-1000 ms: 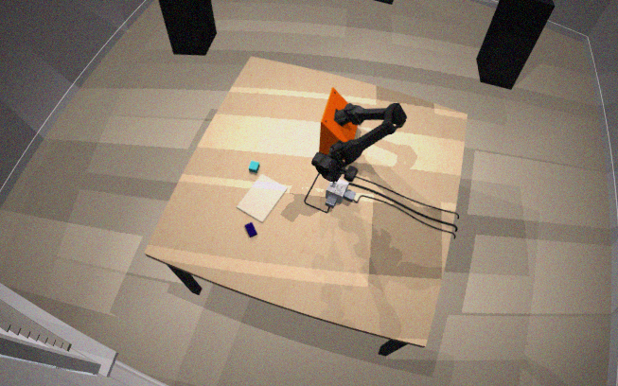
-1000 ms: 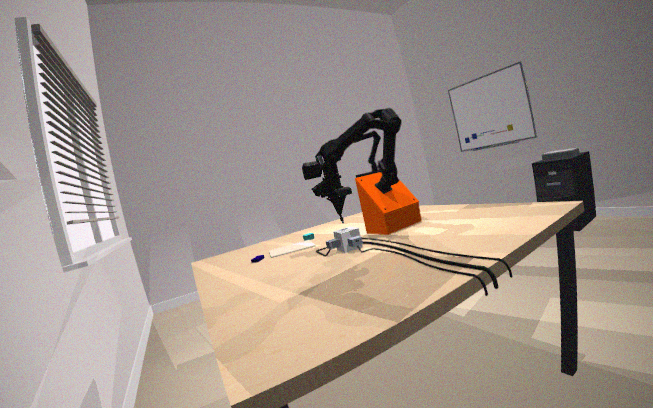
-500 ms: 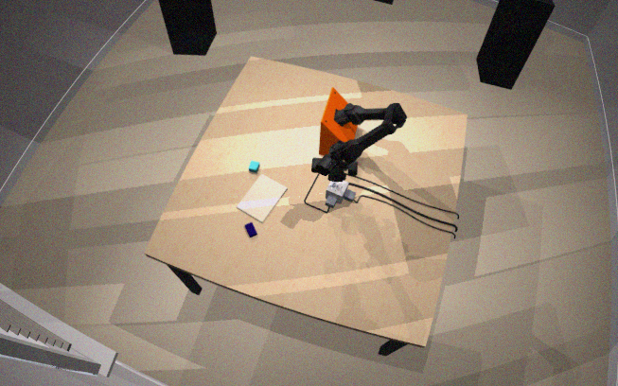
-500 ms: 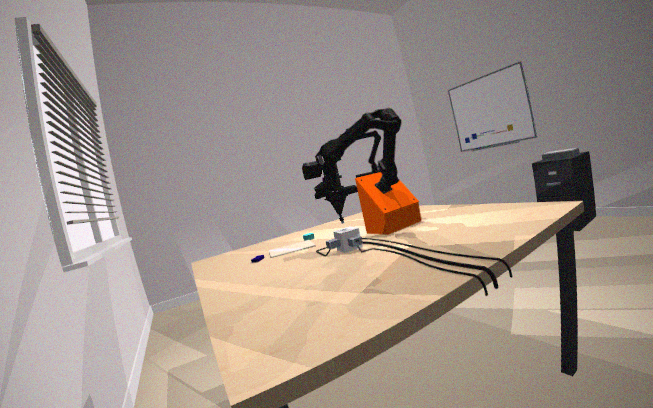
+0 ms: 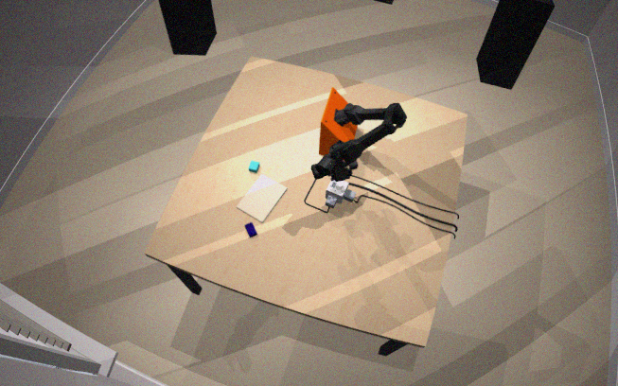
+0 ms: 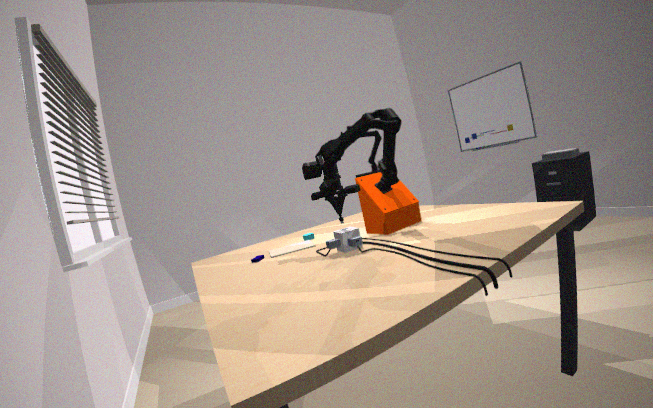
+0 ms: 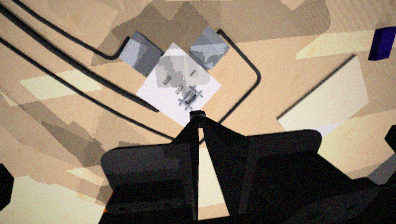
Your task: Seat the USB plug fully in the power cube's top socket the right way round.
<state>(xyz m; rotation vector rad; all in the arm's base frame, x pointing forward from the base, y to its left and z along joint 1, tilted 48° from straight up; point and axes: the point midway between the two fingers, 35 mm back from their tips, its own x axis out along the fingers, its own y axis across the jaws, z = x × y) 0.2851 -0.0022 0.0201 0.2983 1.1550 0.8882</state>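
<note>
The dark USB plug lies 2 cm below my gripper tip. The rest, counted from my gripper tip: pale flat sheet 30 cm to the right, 13 cm below, 8 cm ahead; then teal block 37 cm to the right, 12 cm below, 7 cm behind; then dark blue block 32 cm to the right, 25 cm ahead, 13 cm below.
</note>
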